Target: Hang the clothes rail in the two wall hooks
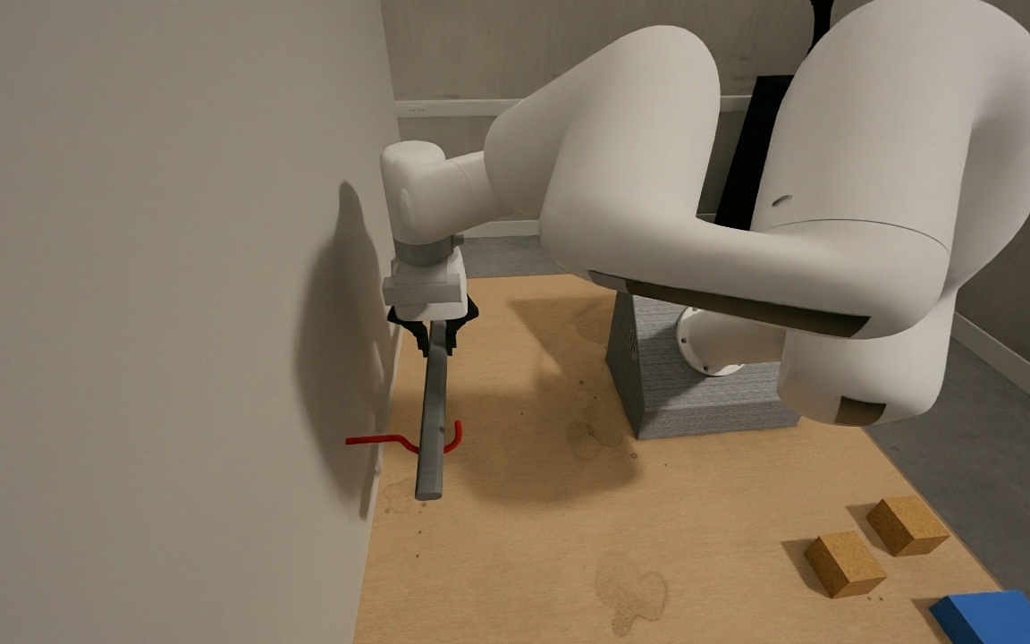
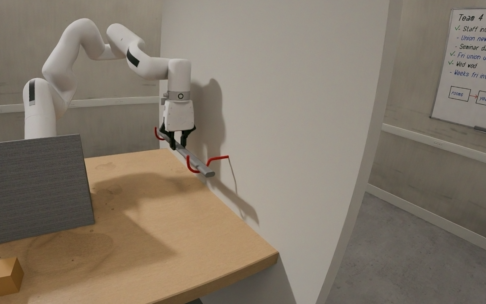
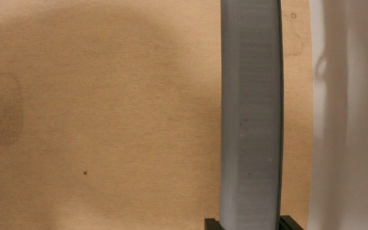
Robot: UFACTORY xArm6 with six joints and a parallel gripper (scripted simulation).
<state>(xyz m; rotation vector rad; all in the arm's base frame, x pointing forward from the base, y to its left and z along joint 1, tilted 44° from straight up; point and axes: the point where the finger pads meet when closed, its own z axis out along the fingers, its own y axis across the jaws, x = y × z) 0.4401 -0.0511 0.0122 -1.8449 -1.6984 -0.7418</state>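
My hand is 10 mm above the grey clothes rail. The rest, counted from my hand: white wall: 250 mm above, 120 mm ahead, 10 mm to the right; blue block: 620 mm behind, 430 mm to the left, 150 mm below.
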